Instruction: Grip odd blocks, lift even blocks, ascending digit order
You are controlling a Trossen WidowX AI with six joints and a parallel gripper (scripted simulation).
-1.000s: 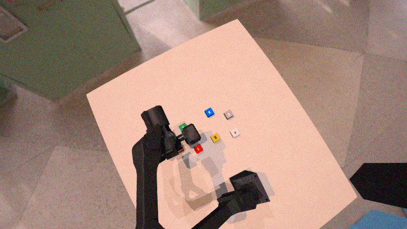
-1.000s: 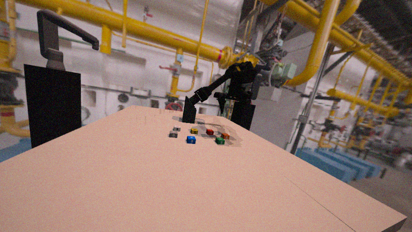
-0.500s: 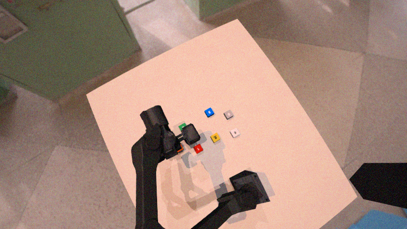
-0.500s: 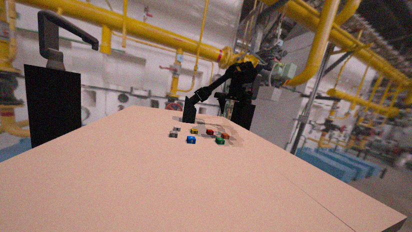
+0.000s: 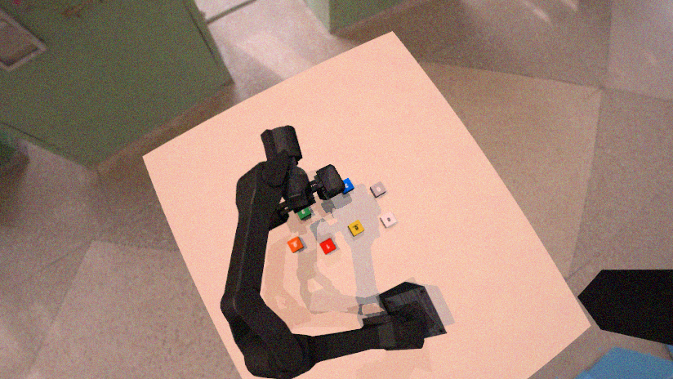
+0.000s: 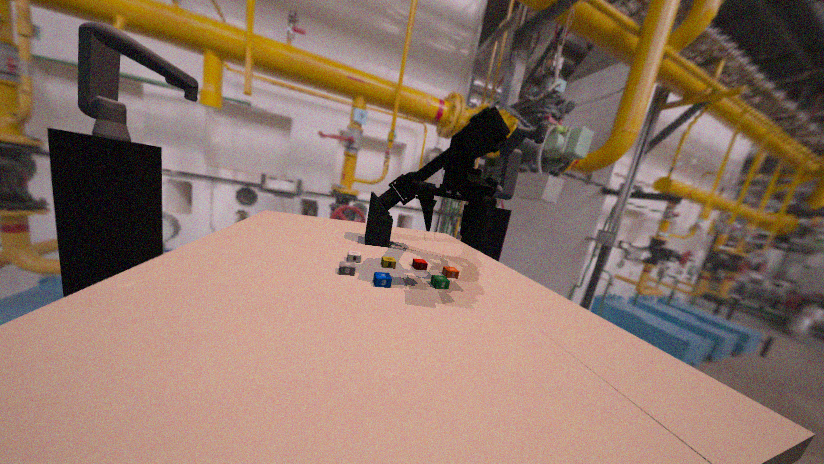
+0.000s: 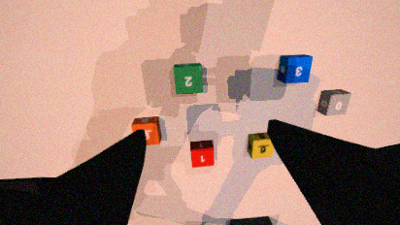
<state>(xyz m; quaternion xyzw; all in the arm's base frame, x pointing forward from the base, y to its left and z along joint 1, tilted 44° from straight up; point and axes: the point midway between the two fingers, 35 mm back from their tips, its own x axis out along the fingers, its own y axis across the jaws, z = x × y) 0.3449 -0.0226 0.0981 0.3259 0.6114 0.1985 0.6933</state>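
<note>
The grey block is 60 mm behind my gripper tip, 190 mm to the right of it and 110 mm below it. Also, from my gripper tip: orange block: 50 mm behind, 70 mm to the left, 110 mm below; green block: 10 mm ahead, 10 mm to the left, 110 mm below; red block: 100 mm behind, 10 mm to the left, 110 mm below.
</note>
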